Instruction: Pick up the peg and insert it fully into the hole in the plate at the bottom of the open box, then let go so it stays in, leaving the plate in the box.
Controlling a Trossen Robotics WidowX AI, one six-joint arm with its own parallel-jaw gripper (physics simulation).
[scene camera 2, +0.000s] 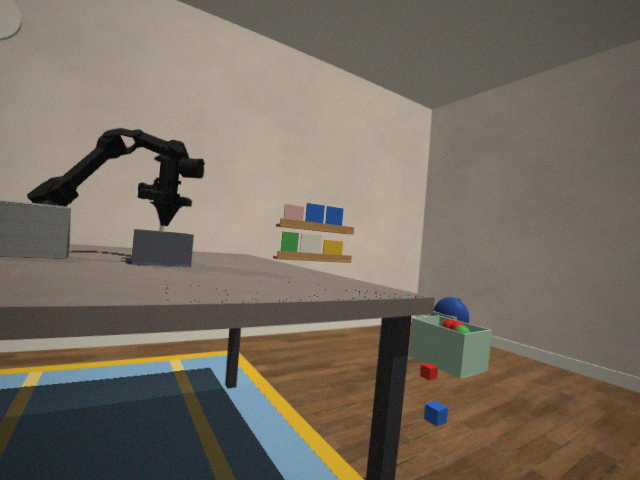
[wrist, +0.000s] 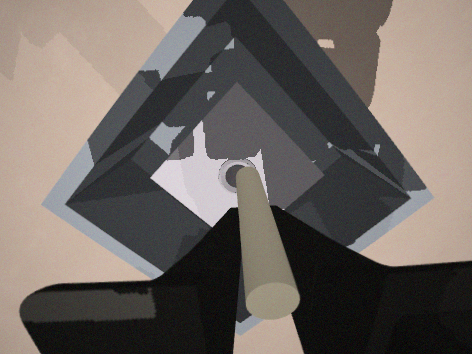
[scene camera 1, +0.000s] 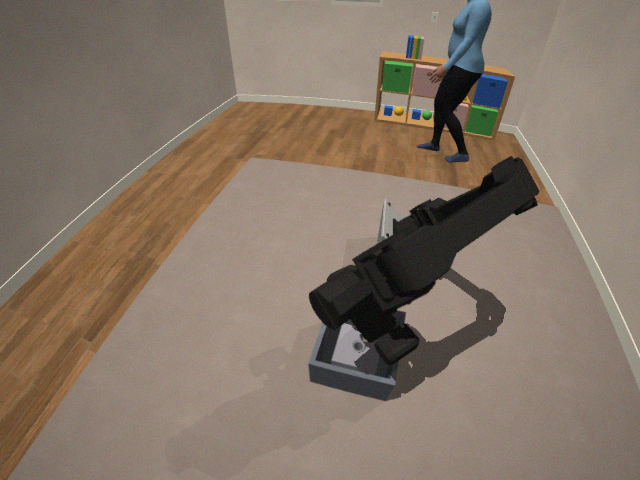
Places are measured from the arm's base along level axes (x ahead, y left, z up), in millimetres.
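Where they show: gripper, fingertip midpoint: (scene camera 2: 164, 226) (wrist: 253, 215) (scene camera 1: 364, 334); arm's base, link origin: (scene camera 2: 42, 221).
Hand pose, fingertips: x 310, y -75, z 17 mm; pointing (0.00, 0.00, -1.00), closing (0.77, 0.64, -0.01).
Observation:
Things, the pixels of their centre, and the offset from my fingertips. "spot": a spot on its surface instead.
- open grey-blue box, body centre: (wrist: 237, 172) (scene camera 1: 358, 348) (scene camera 2: 161, 247) dy -5, dx -4, dz -67 mm
- pale plate, body centre: (wrist: 237, 166) (scene camera 1: 357, 351) dy -5, dx -4, dz -82 mm
- ringed round hole, surface spot: (wrist: 231, 176) (scene camera 1: 353, 350) spot: dy -15, dx -3, dz -79 mm
- beige peg, body centre: (wrist: 255, 215) (scene camera 2: 162, 221) dy +5, dx -4, dz +13 mm
The open grey-blue box (scene camera 1: 351, 381) (scene camera 2: 162, 249) (wrist: 115, 247) stands on the table. The pale plate (scene camera 1: 342, 353) (wrist: 180, 185) lies at its bottom, with a ringed round hole (scene camera 1: 358, 345) (wrist: 231, 176). My gripper (scene camera 2: 163, 224) (wrist: 253, 215) is shut on the beige peg (scene camera 2: 162, 228) (wrist: 262, 240) and points down over the box. In the wrist view the peg's far end overlaps the right part of the hole. How high that end is above the plate cannot be told. In scene camera 2 the box wall hides the peg's lower part; in scene camera 1 the arm mostly hides the fingers and peg.
The box walls surround the plate on all sides, close around the peg. A grey block-like stand (scene camera 1: 387, 222) (scene camera 2: 33, 229) is on the table behind the box, by the arm's base. The table's front edge (scene camera 2: 206, 317) shows in scene camera 2. A person (scene camera 1: 467, 51) stands beyond the table.

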